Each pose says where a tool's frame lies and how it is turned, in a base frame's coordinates. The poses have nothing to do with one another.
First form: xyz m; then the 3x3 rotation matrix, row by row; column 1 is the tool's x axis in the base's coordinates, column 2 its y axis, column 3 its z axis. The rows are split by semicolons.
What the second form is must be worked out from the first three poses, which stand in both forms.
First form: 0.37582, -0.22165, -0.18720; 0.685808, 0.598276, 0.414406; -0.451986, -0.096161, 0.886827; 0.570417, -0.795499, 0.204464
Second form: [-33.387, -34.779, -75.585, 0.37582, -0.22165, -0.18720]
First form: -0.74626, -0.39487, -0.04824; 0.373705, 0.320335, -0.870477; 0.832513, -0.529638, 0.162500; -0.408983, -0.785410, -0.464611
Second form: [65.825, 24.141, -120.607, -0.74626, -0.39487, -0.04824]
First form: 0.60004, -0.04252, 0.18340; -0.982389, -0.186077, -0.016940; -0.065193, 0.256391, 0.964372; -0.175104, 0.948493, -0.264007
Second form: [-176.203, 10.085, 105.554, 0.60004, -0.04252, 0.18340]
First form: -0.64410, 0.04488, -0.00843; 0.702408, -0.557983, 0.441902; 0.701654, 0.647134, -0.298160; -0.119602, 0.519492, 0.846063
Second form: [44.969, 6.869, 31.550, -0.64410, 0.04488, -0.00843]
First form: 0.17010, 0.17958, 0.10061; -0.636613, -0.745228, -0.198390; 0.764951, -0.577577, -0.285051; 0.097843, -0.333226, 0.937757
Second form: [129.768, -5.615, -19.562, 0.17010, 0.17958, 0.10061]
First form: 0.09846, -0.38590, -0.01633; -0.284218, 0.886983, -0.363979; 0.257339, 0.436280, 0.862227; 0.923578, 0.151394, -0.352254
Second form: [137.841, -67.455, 156.743, 0.09846, -0.38590, -0.01633]
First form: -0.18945, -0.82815, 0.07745; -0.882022, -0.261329, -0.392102; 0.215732, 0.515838, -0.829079; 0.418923, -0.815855, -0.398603
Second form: [166.256, -24.767, -116.039, -0.18945, -0.82815, 0.07745]
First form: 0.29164, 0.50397, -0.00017; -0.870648, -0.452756, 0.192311; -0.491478, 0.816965, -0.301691; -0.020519, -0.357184, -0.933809
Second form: [-150.555, 1.176, -159.068, 0.29164, 0.50397, -0.00017]
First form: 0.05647, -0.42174, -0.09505; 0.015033, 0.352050, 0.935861; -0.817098, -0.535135, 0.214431; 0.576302, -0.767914, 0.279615
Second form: [-88.946, -35.191, -69.992, 0.05647, -0.42174, -0.09505]
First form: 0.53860, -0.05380, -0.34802; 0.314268, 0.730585, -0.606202; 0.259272, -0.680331, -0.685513; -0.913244, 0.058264, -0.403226
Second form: [39.523, 65.958, 171.778, 0.53860, -0.05380, -0.34802]
